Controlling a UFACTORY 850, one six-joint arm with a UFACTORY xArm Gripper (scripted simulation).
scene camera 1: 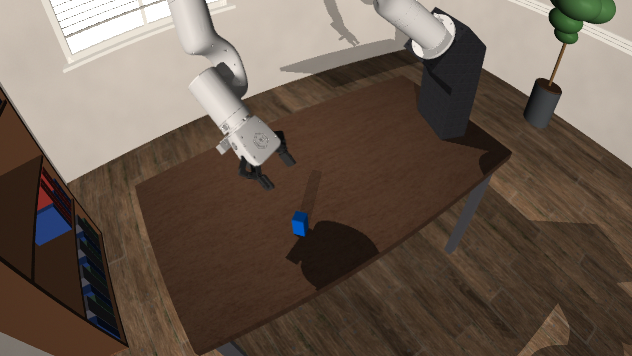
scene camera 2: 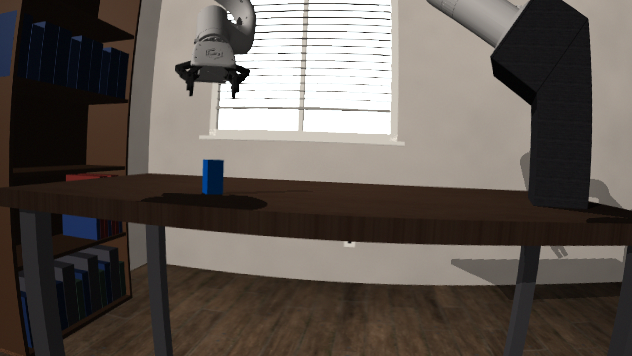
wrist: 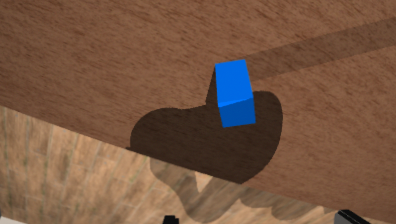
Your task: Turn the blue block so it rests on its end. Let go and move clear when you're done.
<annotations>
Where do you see a blue block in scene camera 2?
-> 213,170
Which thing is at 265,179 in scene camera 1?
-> My gripper.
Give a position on a blue block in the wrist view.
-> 235,99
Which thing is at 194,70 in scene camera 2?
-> My gripper.
</annotations>
